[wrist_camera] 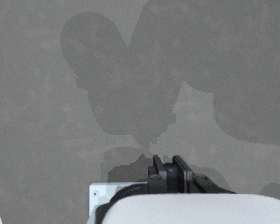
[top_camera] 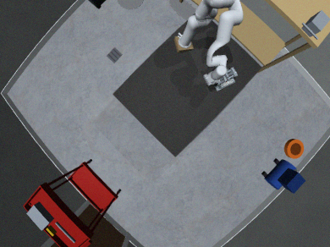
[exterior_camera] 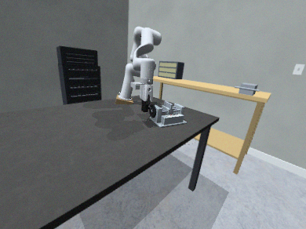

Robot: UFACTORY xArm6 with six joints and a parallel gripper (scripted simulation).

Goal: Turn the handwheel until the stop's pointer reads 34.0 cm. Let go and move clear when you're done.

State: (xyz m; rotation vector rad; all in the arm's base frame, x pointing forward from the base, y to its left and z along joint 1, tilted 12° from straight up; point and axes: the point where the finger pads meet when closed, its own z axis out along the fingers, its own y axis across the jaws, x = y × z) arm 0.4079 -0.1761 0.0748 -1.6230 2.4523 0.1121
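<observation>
Now: hand 20 mm to the right of the handwheel and 20 mm short of it. From my hand the other things lie so: upright knob 10 mm to the left; sliding stop 120 mm to the left, 90 mm ahead.
</observation>
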